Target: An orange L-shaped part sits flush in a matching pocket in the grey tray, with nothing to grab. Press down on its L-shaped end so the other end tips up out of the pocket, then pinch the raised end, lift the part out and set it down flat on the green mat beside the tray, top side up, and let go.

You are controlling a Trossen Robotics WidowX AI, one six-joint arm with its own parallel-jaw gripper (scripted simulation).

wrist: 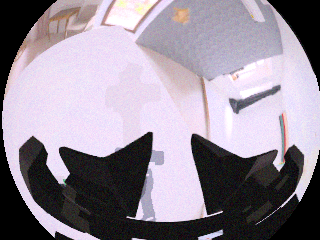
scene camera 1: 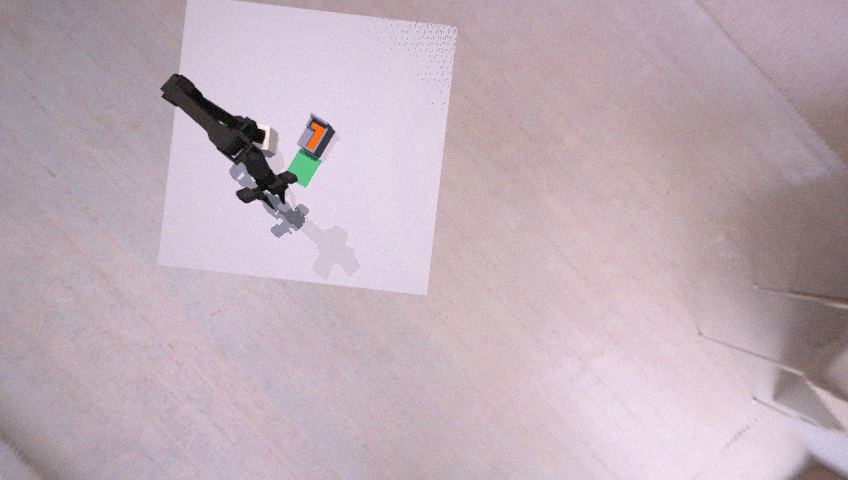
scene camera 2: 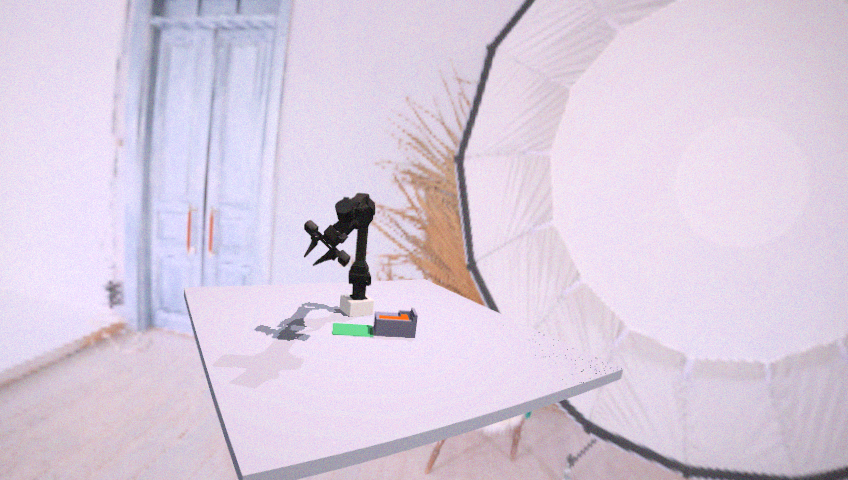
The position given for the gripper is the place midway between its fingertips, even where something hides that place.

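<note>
A green mat (scene camera 1: 304, 165) is visible. The gripper appears at (scene camera 2: 308, 261), (scene camera 1: 278, 206) and (wrist: 172, 137).
</note>
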